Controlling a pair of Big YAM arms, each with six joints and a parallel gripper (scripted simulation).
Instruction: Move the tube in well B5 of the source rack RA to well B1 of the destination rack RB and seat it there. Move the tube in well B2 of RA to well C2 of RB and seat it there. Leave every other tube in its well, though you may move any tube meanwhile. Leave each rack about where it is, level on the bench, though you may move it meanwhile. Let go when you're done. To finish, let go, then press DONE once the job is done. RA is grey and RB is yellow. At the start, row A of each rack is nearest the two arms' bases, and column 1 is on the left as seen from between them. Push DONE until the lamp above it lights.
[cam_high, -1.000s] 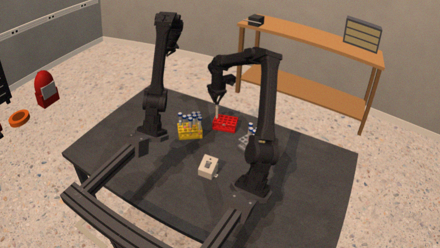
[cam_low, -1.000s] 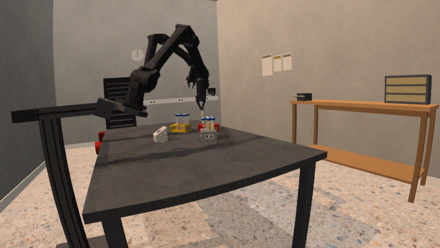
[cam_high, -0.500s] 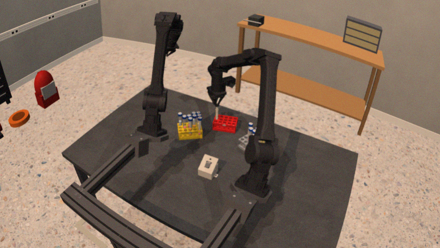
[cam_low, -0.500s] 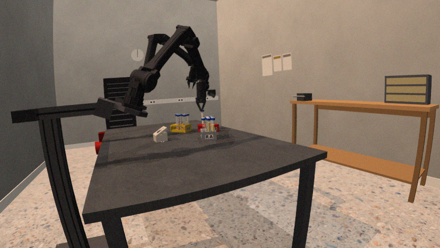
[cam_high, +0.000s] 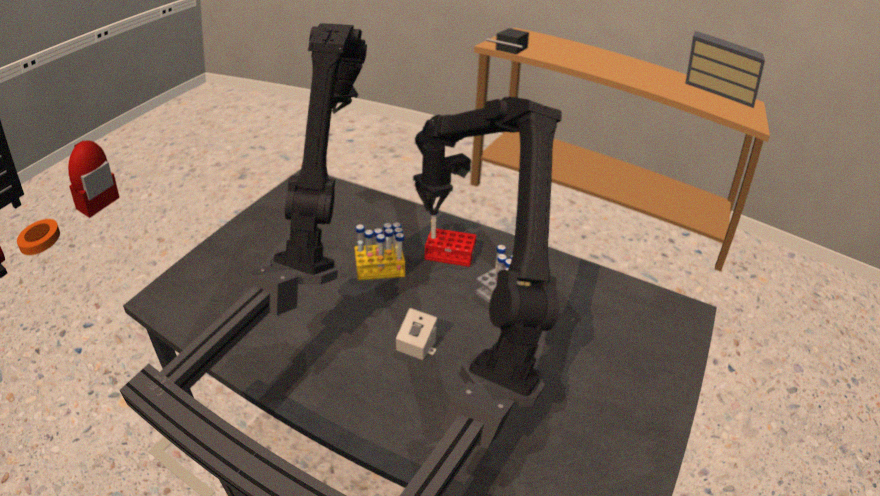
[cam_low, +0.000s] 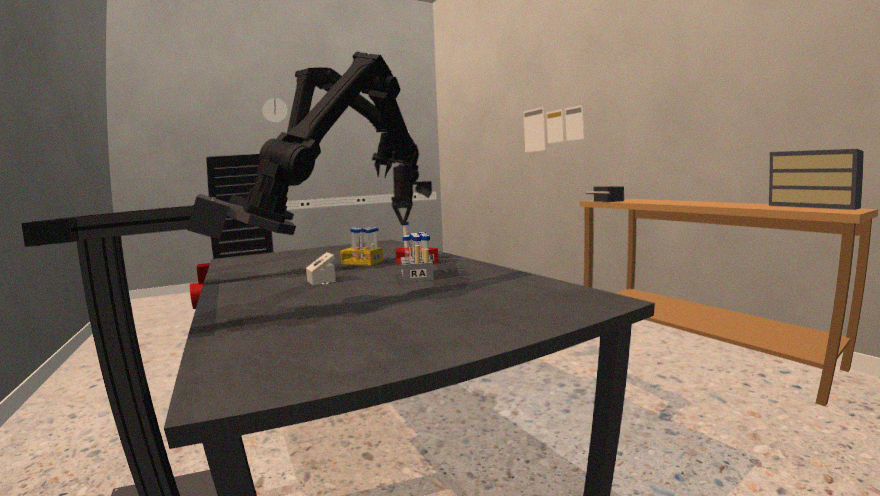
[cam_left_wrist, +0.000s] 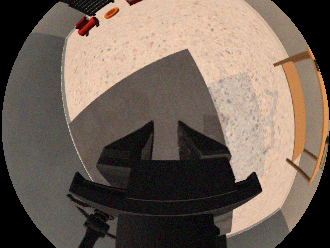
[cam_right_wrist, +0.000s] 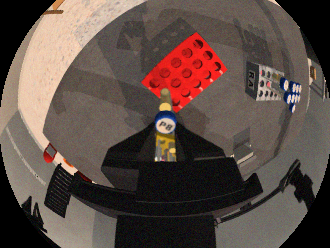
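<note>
Right now my right hand is 3 cm short of the red rack, 5 cm to the left of it and 11 cm above it.
</note>
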